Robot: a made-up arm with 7 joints.
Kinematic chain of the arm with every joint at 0, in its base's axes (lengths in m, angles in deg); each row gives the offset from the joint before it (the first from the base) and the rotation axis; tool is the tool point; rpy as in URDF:
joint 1: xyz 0 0 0.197 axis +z
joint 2: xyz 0 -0.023 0.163 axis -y
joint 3: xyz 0 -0.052 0.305 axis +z
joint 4: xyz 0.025 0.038 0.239 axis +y
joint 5: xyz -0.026 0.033 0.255 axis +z
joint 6: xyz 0 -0.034 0.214 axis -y
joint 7: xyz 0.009 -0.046 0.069 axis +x
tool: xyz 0 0 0 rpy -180 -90 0
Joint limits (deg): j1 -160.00..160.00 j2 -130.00..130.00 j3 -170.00..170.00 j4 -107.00..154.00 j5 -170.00..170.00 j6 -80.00..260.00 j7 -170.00..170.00
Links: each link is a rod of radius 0.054 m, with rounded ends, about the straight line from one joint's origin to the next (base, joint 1, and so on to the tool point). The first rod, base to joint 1, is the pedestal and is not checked.
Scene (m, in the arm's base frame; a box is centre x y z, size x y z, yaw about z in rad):
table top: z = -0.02
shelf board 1: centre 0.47 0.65 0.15 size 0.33 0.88 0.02 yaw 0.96
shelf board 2: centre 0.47 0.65 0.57 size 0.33 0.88 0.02 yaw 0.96
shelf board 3: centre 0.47 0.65 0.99 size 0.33 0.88 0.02 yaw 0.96
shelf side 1: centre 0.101 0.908 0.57 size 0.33 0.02 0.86 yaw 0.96
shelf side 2: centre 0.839 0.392 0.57 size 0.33 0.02 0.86 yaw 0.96
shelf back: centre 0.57 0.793 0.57 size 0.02 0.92 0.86 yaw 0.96
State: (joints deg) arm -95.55 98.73 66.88 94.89 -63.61 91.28 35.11
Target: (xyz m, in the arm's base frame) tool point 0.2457 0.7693 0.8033
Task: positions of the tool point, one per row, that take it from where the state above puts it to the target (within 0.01 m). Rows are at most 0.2 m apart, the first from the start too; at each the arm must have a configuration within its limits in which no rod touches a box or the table.
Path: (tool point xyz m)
1: 0.4444 0.5158 0.3817
2: 0.3856 0.4314 0.3819
3: 0.3172 0.3451 0.3738
4: 0.2611 0.4447 0.5083
5: 0.1682 0.4989 0.6559
6: 0.0564 0.4989 0.8033
7: 0.0994 0.5775 0.8162
8: 0.1468 0.6500 0.8192
9: 0.1965 0.7143 0.8142
10: 0.2457 0.7692 0.8033

